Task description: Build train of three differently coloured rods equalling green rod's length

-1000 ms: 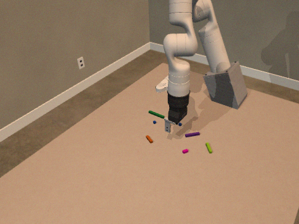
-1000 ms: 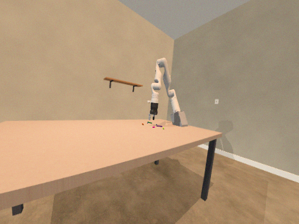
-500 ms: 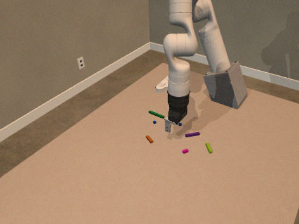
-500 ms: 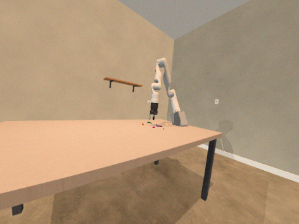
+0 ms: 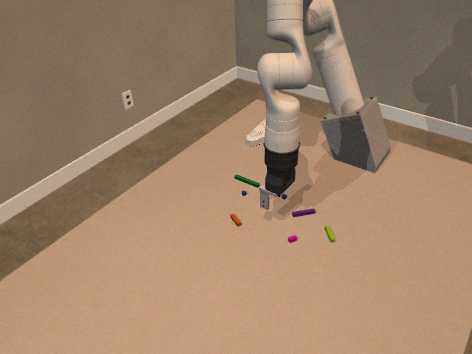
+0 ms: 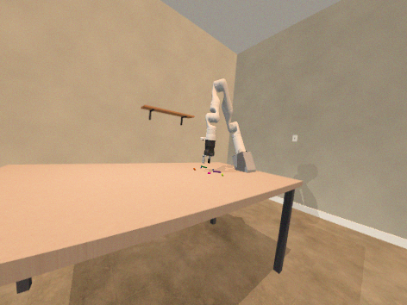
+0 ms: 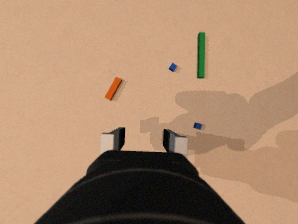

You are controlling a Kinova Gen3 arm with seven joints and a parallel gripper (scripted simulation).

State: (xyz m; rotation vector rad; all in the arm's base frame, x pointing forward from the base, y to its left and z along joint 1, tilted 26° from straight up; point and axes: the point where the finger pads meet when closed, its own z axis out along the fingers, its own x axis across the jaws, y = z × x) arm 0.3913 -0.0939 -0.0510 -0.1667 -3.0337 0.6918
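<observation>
Now: hand 110 mm past the green rod, 130 mm to the left of it and 70 mm above it. From my hand the other things lie so: orange rod 50 mm ahead, 80 mm to the right, 70 mm below; magenta rod 40 mm ahead, 80 mm to the left, 70 mm below; purple rod 60 mm behind, 70 mm to the left, 70 mm below.
</observation>
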